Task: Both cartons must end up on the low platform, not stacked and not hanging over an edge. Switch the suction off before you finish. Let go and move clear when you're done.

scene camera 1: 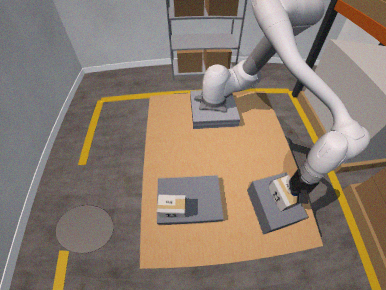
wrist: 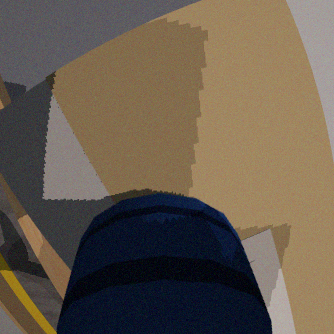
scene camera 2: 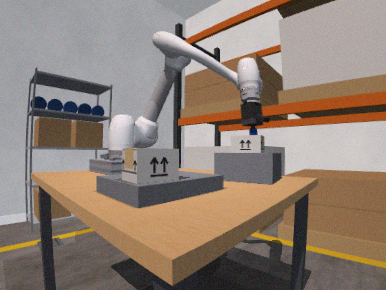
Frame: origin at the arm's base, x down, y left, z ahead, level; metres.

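Where they show: hand, tool point: (wrist: 159, 262); arm's base, link origin: (scene camera 1: 213, 102) (scene camera 2: 121, 159).
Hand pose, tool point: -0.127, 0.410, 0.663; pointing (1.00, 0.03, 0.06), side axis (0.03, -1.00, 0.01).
Observation:
Each offset is from my tool point to the centre of the thing, as dx, dy, dz. Level surfaces: height alone.
One white carton with tan tape {+0.111, -0.549, +0.086} (scene camera 1: 171, 204) (scene camera 2: 159, 165) stands upright on the low grey platform {+0.177, -0.480, +0.019} (scene camera 1: 205, 185) (scene camera 2: 200, 186), close to its left edge in scene camera 1. The other carton {+0.042, -0.028, -0.011} (scene camera 1: 283, 194) (scene camera 2: 246, 144) (wrist: 250, 125) stands on the taller grey block {+0.141, -0.039, +0.004} (scene camera 1: 280, 218) (scene camera 2: 245, 166) (wrist: 75, 30), turned at an angle. My blue suction cup (scene camera 1: 294, 193) (scene camera 2: 253, 132) (wrist: 162, 212) is at this carton's top and appears to touch it, off-centre toward one side. The contact itself is hidden under the cup. The frames do not show whether suction is on.
Both supports stand on the wooden table {dx +0.201} (scene camera 1: 200, 150) (scene camera 2: 200, 225). The arm's base (scene camera 1: 215, 117) is at the table's back. A grey shelf unit (scene camera 1: 207, 41) (scene camera 2: 33, 130) stands behind it. An orange-beamed rack (scene camera 2: 320, 103) and large boxes (scene camera 2: 345, 200) stand on the right.

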